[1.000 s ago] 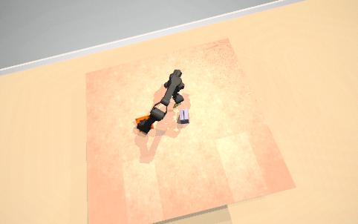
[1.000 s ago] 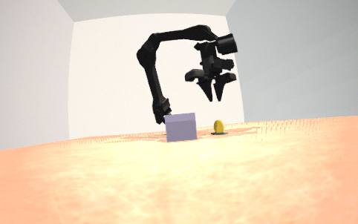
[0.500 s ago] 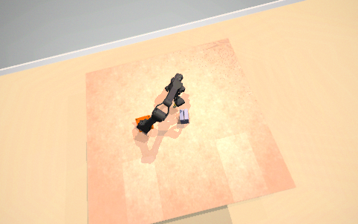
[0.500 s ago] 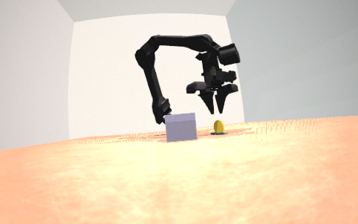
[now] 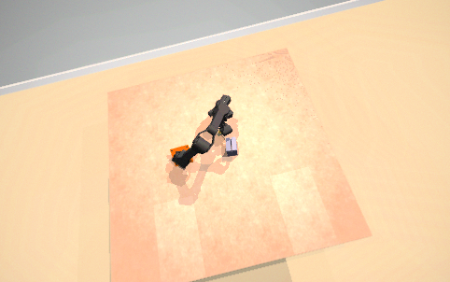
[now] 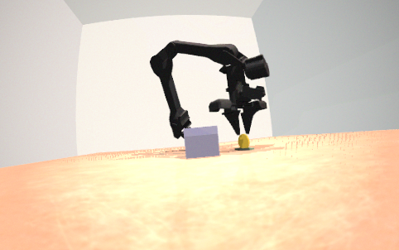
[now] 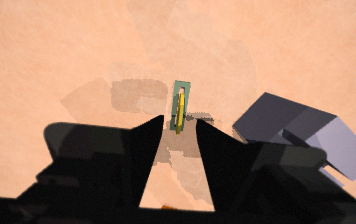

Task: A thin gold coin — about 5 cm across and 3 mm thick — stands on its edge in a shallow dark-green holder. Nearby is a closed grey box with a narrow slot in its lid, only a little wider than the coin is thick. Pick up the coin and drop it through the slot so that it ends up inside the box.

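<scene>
Right now my gripper tip is 20 mm above the coin.
</scene>
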